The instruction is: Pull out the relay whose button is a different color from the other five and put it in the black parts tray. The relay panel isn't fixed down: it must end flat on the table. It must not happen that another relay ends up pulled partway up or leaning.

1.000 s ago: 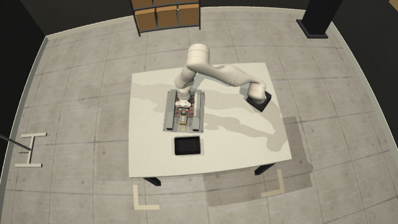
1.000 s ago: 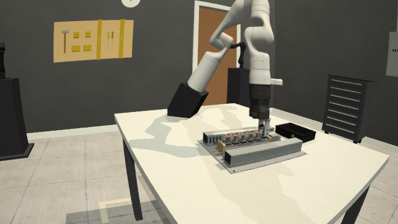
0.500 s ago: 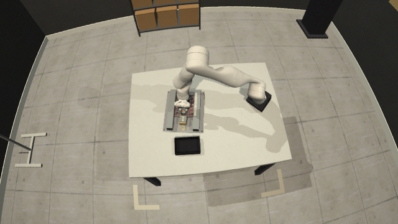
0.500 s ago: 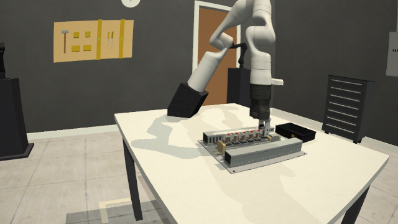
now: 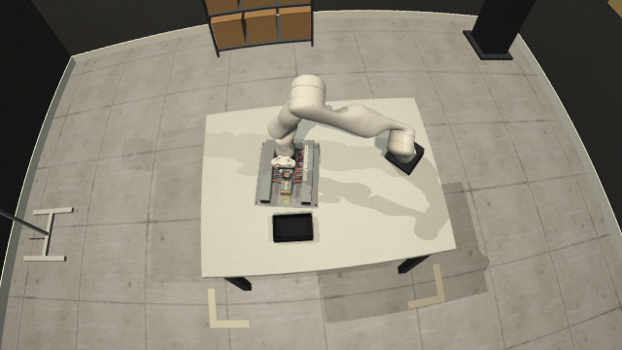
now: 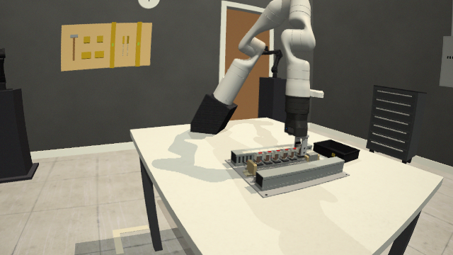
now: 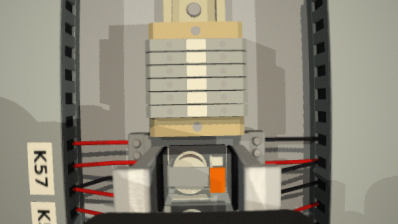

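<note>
Now: the clear relay 1 cm below my hand. Round my hand: black parts tray (22 cm to the left, 5 cm below, 1 cm ahead); relay panel (4 cm to the right, 4 cm below, 1 cm behind).
</note>
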